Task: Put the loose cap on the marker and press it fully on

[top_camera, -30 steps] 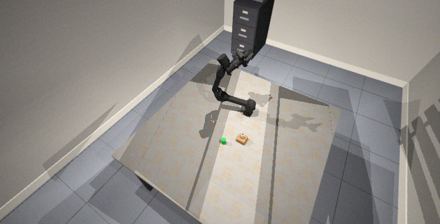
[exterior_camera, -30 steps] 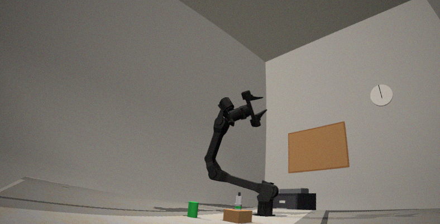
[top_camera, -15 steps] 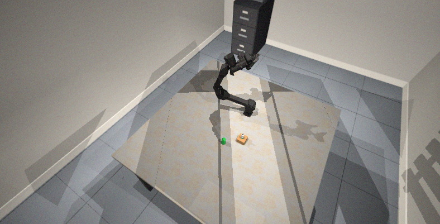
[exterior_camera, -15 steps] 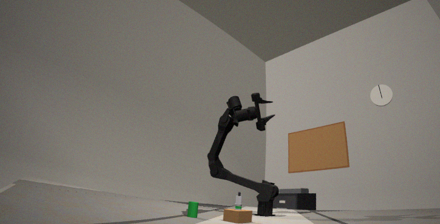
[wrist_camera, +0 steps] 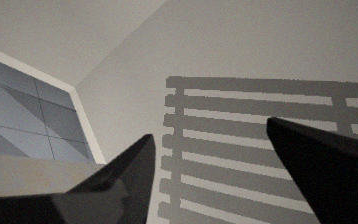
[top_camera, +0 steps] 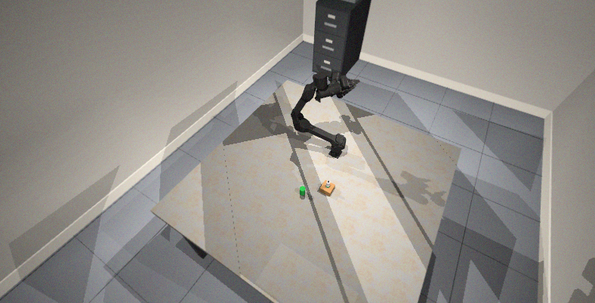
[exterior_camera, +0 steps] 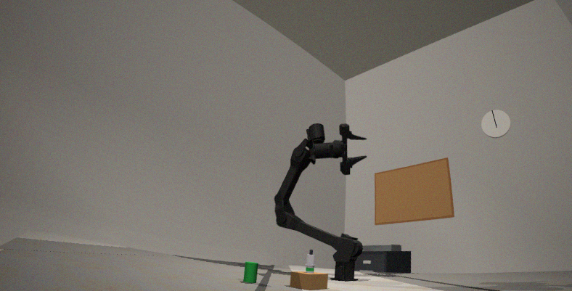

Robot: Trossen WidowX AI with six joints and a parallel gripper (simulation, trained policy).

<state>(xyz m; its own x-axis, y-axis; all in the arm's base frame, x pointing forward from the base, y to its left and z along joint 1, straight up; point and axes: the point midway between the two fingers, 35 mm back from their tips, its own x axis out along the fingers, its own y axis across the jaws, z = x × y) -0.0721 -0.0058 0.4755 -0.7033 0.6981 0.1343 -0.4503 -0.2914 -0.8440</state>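
My gripper tip is now 460 mm above the green cap, 440 mm short of it and 50 mm to the left of it. Round my gripper tip: holder block: 460 mm below, 350 mm ahead, 60 mm to the left.
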